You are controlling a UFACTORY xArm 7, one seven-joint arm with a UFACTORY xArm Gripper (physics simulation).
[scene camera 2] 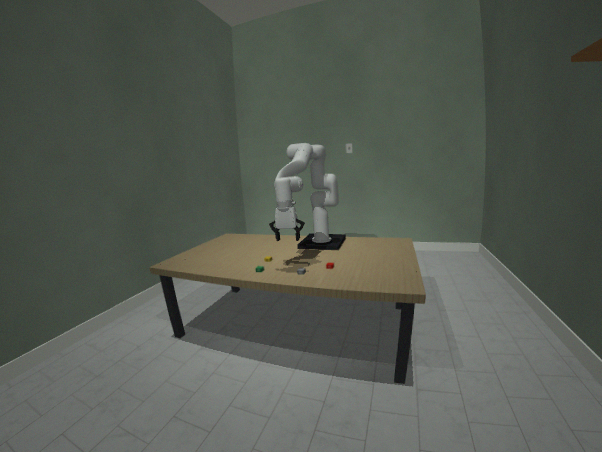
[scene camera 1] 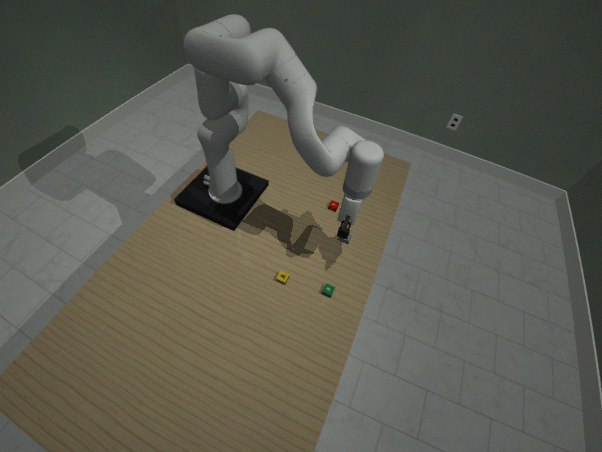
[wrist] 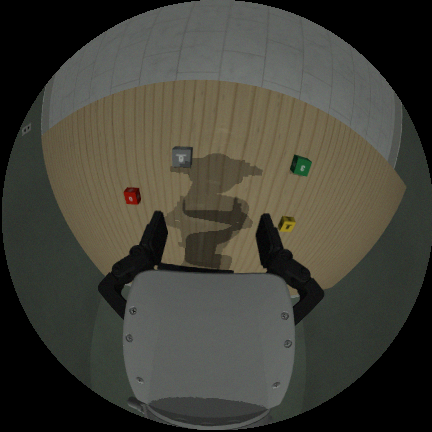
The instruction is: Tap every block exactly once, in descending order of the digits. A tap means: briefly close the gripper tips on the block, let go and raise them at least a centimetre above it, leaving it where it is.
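Note:
My gripper (scene camera 1: 344, 236) (scene camera 2: 288, 239) (wrist: 211, 222) is open and empty, pointing down high above the table. The grey block (scene camera 1: 346, 240) (scene camera 2: 301, 271) (wrist: 182, 157) lies beyond the fingertips, left of centre in the wrist view; its digit is blurred, and the gripper partly covers it in scene camera 1. The red block (scene camera 1: 333, 205) (scene camera 2: 330, 265) (wrist: 132, 196) looks marked 0 and lies left of the fingers in the wrist view. The green block (scene camera 1: 328, 290) (scene camera 2: 259, 269) (wrist: 301, 165) looks marked 3. The yellow block (scene camera 1: 283, 277) (scene camera 2: 268, 259) (wrist: 287, 224) lies beside the right finger in the wrist view, its digit unclear.
The wooden table (scene camera 1: 200, 325) (scene camera 2: 370, 260) (wrist: 220, 110) carries the blocks, spaced well apart. The arm stands on a black base plate (scene camera 1: 189, 199) (scene camera 2: 306, 245). The arm's shadow falls between the blocks. The grey block and green block lie nearer the long table edge.

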